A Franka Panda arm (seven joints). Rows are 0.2 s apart.
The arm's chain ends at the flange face. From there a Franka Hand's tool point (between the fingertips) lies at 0.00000 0.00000 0.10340 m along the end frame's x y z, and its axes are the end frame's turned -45 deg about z.
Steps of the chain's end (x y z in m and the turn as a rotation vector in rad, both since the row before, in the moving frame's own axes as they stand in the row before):
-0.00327 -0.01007 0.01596 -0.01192 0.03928 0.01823
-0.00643 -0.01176 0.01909 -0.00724 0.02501 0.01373
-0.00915 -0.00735 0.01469 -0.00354 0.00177 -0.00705
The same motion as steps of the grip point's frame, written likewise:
0.00677 -0.00567 0.01587 -0.03620 0.01935 0.01823
0.00505 -0.01050 0.01905 -0.02280 0.01257 0.01373
-0.00140 -0.01128 0.01469 -0.00375 -0.00125 -0.00705

